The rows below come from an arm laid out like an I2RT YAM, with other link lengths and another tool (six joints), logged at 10 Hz.
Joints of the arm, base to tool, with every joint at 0 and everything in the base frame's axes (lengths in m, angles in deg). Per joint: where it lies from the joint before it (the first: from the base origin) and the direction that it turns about. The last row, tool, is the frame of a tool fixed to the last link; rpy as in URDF.
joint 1: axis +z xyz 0 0 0.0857
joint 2: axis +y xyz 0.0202 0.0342 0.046
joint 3: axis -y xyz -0.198 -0.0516 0
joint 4: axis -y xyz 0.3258 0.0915 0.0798
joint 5: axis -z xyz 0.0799 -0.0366 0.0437
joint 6: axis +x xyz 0.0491 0 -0.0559
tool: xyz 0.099 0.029 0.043 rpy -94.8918 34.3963 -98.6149
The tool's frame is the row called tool.
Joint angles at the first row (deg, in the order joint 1, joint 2, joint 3, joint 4, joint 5, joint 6):
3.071 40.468 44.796 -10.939 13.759 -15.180
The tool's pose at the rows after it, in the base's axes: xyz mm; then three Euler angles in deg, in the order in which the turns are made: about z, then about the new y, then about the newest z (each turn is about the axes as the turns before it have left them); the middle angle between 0 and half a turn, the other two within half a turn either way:
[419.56 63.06 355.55 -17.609 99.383 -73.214]
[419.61 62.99 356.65 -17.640 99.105 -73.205]
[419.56 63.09 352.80 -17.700 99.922 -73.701]
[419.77 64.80 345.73 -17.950 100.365 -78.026]
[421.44 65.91 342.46 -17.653 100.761 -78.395]
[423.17 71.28 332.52 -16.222 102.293 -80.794]
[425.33 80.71 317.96 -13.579 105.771 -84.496]
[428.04 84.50 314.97 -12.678 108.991 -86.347]
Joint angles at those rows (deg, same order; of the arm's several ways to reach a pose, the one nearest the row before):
3.072 40.467 44.795 -11.814 13.716 -15.136
3.070 40.467 44.795 -11.530 13.758 -15.224
3.071 40.491 44.795 -12.402 13.760 -15.398
3.005 40.599 44.818 -13.300 13.759 -19.376
3.006 41.080 44.840 -13.279 13.432 -19.638
3.006 41.955 45.103 -14.459 11.858 -21.693
3.005 44.271 46.937 -17.824 8.951 -24.841
3.006 47.440 50.762 -21.889 7.793 -26.043

